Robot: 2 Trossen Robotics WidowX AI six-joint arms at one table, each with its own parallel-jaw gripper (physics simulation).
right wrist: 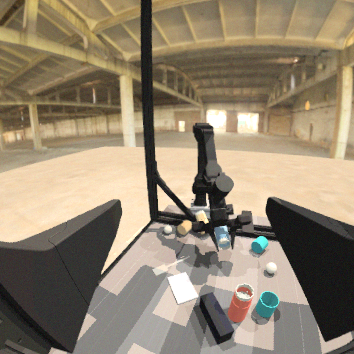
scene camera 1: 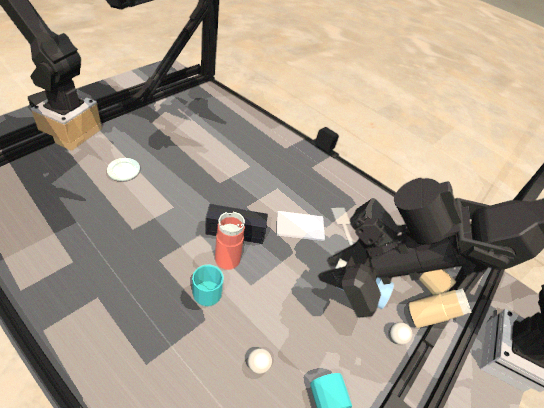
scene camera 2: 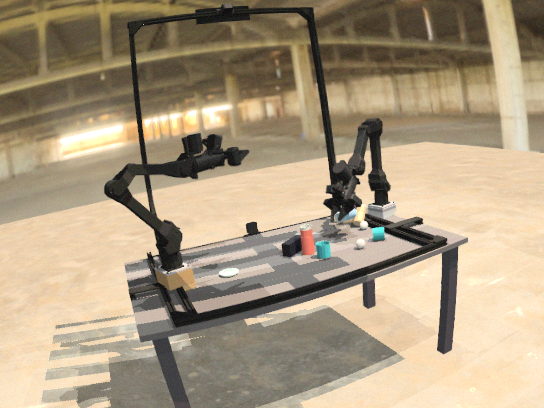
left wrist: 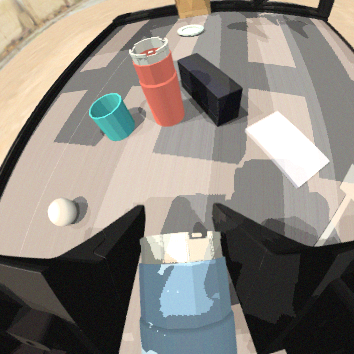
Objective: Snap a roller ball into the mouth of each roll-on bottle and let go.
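Seen in the pictures: left gripper, fingertip midpoint: (right wrist: 225, 250) (scene camera 1: 323, 269) (scene camera 2: 335, 221) (left wrist: 178, 210); right gripper, fingertip midpoint: (right wrist: 194, 205) (scene camera 2: 241, 151); left arm's base, link origin: (right wrist: 199, 202) (scene camera 1: 530, 344) (scene camera 2: 381, 203); right arm's base, link origin: (scene camera 1: 64, 104) (scene camera 2: 172, 267).
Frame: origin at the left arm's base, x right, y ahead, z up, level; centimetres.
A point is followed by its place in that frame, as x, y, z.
Observation:
My left gripper (scene camera 1: 329, 268) @(-7.6, 36.4, 2.1) (left wrist: 178, 210) @(-7.6, 36.4, 2.1) (right wrist: 225, 250) @(-7.6, 36.4, 2.1) is shut on a tilted blue bottle (scene camera 1: 384, 292) @(-8.2, 26.8, 4.9) (scene camera 2: 345, 216) @(-9.3, 32.1, 3.1) (left wrist: 185, 295) @(-7.0, 32.3, 5.0) (right wrist: 222, 237) @(-6.9, 33.4, 4.8) with a pale collar. My right gripper (scene camera 2: 245, 154) @(2.0, 67.9, 34.5) is open and empty, high above the table. A red bottle (scene camera 1: 229, 252) @(-11.7, 51.3, -0.6) (scene camera 2: 307, 241) @(-11.7, 53.8, -0.5) (left wrist: 162, 95) @(-9.4, 50.3, -0.4) (right wrist: 240, 305) @(-9.1, 54.5, 1.7) stands upright, no ball visible in its mouth. A yellow bottle (scene camera 1: 435, 309) @(-2.7, 17.1, 0.2) (scene camera 2: 359, 216) @(-3.2, 18.5, -1.1) lies at the right. One ball (scene camera 1: 259, 360) @(-23.9, 38.2, -2.3) (scene camera 2: 360, 243) @(-24.5, 39.3, -3.4) (left wrist: 62, 211) @(-22.0, 37.9, -2.9) (right wrist: 271, 268) @(-22.9, 39.5, -3.0) lies at the front; another ball (scene camera 1: 401, 333) @(-8.2, 20.6, -2.5) (scene camera 2: 364, 225) @(-8.6, 21.2, -3.6) lies near the yellow bottle. A third ball (right wrist: 168, 229) @(13.1, 19.6, -3.3) shows in the right wrist view.
A black box (scene camera 1: 257, 227) @(-3.8, 50.4, -1.1) (left wrist: 210, 90) @(-3.8, 50.5, -0.9) lies beside the red bottle. A teal cup (scene camera 1: 207, 285) @(-16.4, 52.3, -5.6) (left wrist: 112, 117) @(-16.3, 49.5, -1.6) stands close by; another teal cup (scene camera 1: 331, 391) @(-23.0, 27.5, -1.1) (scene camera 2: 378, 233) @(-24.1, 28.7, -2.6) lies tipped. A yellow block-like piece (scene camera 1: 436, 281) @(4.9, 17.4, -1.9), a white slab (scene camera 1: 300, 225) @(4.9, 44.9, -5.2) and a pale dish (scene camera 1: 123, 169) @(-4.0, 83.3, -5.3) are also on the table.

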